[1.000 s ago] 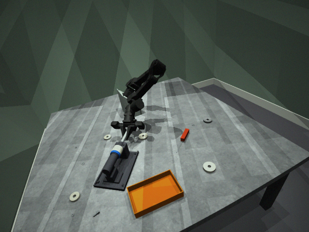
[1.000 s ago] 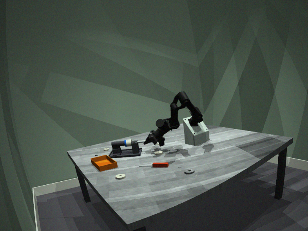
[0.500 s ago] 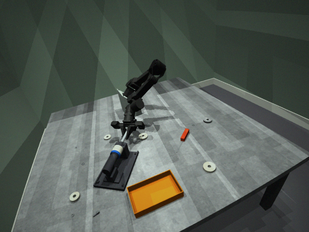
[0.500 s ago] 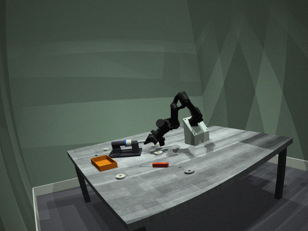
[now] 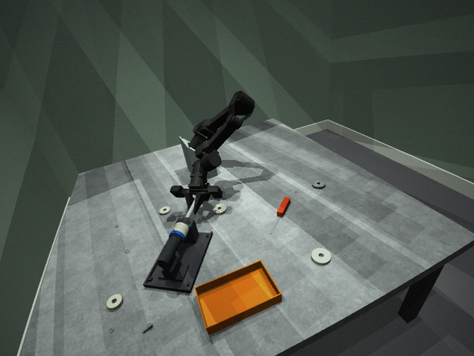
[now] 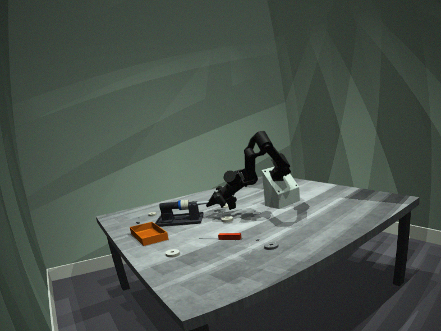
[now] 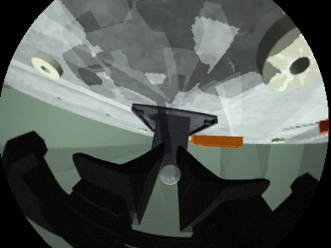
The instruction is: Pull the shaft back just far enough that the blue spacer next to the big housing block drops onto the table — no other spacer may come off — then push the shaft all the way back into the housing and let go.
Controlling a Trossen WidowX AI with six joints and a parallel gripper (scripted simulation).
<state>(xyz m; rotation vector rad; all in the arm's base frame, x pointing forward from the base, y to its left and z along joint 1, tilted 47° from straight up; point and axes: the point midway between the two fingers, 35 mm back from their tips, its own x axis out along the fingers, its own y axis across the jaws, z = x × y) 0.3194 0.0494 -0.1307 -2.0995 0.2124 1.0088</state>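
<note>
The grey shaft lies 40 mm ahead of my gripper tip, 20 mm to the right of it and 20 mm above it. The rest, counted from my gripper tip: orange tray (330 mm ahead, 70 mm to the left, 50 mm below); blue spacer (110 mm ahead, 60 mm to the right, 20 mm above).
</note>
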